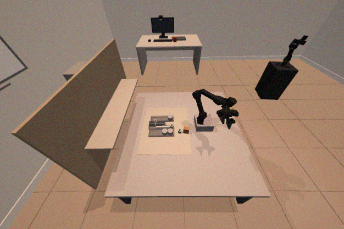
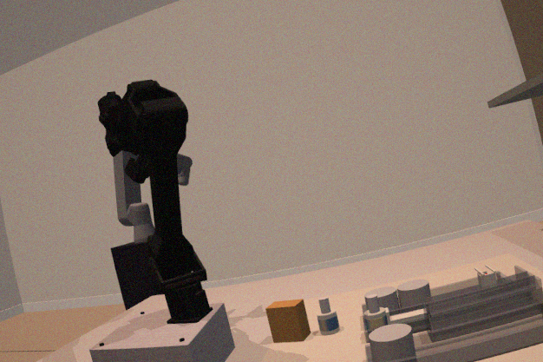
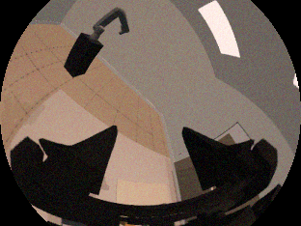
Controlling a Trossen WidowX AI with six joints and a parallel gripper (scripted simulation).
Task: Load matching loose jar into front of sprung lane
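Right now my gripper tip is 40 cm above the orange-brown block, 29 cm short of it and 21 cm to the left of it. Round my gripper tip: grey rack (60 cm ahead, 41 cm below, 25 cm to the right); wooden shelf (96 cm ahead, 18 cm to the right, 6 cm below); pusher plate (57 cm ahead, 38 cm below, 26 cm to the right).
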